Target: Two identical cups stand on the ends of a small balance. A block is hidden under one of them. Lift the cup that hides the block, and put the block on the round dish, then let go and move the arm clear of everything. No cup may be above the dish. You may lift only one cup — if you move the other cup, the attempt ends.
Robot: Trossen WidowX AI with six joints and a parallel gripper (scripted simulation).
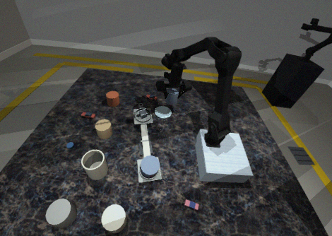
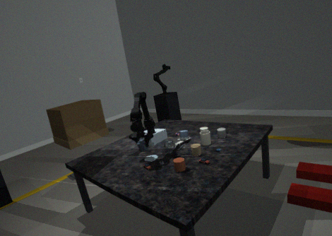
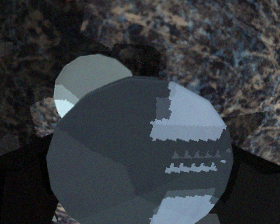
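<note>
Right now the pale blue round dish is 10 cm below my gripper tip, 4 cm ahead of it and 2 cm to the left of it. Also, from my gripper tip: orange cylinder 36 cm ahead, 6 cm below, 1 cm to the right; then tan cylinder 30 cm ahead, 21 cm to the left, 6 cm below; then small balance 26 cm to the left, 12 cm ahead, 6 cm below.
</note>
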